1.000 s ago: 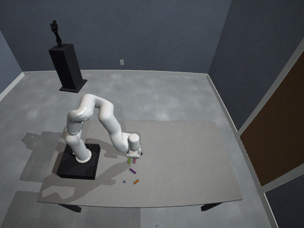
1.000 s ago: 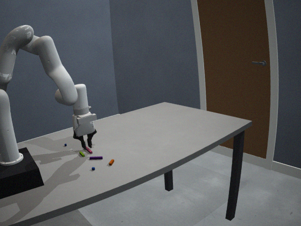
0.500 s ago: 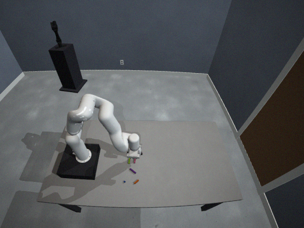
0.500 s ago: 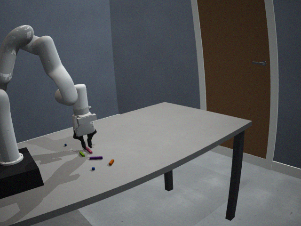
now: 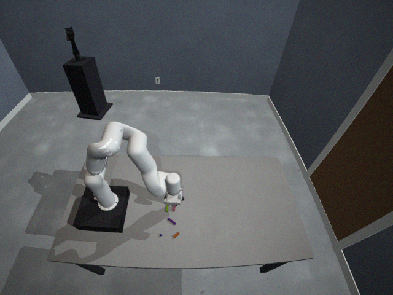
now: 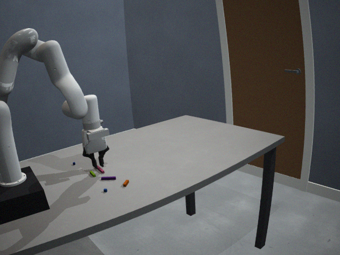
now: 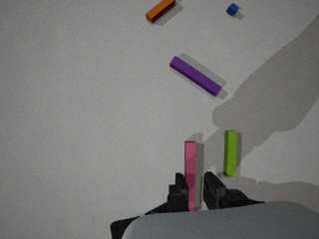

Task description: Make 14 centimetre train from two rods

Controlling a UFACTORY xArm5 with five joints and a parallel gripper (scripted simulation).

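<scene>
My hand is 30 mm above the pink rod. Round my hand: lime rod: 40 mm to the right, 40 mm behind, 30 mm below; then orange rod: 200 mm to the right, 50 mm ahead, 30 mm below; then purple rod: 120 mm to the right, 30 mm below, 10 mm ahead.
</scene>
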